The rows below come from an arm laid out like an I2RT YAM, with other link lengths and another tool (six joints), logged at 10 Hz.
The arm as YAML. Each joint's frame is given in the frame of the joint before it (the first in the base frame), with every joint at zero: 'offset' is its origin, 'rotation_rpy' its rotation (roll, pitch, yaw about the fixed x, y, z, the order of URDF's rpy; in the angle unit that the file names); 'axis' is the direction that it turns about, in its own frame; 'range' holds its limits. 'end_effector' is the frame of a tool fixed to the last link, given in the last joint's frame.
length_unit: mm
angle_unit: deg
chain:
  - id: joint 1
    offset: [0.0, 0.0, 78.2]
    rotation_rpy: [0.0, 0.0, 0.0]
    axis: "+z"
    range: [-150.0, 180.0]
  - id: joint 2
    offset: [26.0, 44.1, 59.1]
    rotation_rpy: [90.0, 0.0, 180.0]
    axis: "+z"
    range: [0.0, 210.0]
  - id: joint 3
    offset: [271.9, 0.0, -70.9]
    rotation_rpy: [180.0, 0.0, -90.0]
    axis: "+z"
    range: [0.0, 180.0]
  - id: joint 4
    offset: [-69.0, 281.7, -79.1]
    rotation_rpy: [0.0, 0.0, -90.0]
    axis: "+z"
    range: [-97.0, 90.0]
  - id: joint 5
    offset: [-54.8, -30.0, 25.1]
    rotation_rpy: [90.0, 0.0, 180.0]
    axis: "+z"
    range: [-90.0, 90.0]
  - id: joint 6
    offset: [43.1, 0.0, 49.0]
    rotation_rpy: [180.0, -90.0, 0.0]
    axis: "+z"
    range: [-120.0, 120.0]
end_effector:
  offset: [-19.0, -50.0, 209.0]
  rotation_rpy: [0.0, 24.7, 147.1]
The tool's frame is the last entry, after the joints.
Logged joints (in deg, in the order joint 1, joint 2, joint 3, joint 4, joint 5, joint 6), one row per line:
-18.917 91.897 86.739 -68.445 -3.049 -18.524
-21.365 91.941 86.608 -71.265 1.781 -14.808
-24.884 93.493 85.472 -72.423 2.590 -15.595
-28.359 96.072 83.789 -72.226 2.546 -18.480
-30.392 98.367 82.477 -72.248 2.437 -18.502
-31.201 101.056 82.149 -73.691 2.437 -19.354
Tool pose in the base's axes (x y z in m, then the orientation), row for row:
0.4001 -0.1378 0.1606 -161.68 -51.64 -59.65
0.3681 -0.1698 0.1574 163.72 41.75 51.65
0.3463 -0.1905 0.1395 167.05 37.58 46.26
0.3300 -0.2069 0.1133 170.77 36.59 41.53
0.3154 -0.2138 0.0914 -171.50 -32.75 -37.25
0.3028 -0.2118 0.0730 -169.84 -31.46 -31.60
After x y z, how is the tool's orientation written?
As a rotation vector, in degrees.
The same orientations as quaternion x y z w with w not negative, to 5 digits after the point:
-0.89870 -0.28704 -0.33157 0.00084
0.92627 0.23621 0.29222 0.02899
0.94160 0.21182 0.26075 0.02300
0.95127 0.20382 0.23134 0.00422
-0.96055 -0.18343 -0.20863 0.01284
-0.96651 -0.17903 -0.17983 0.03842

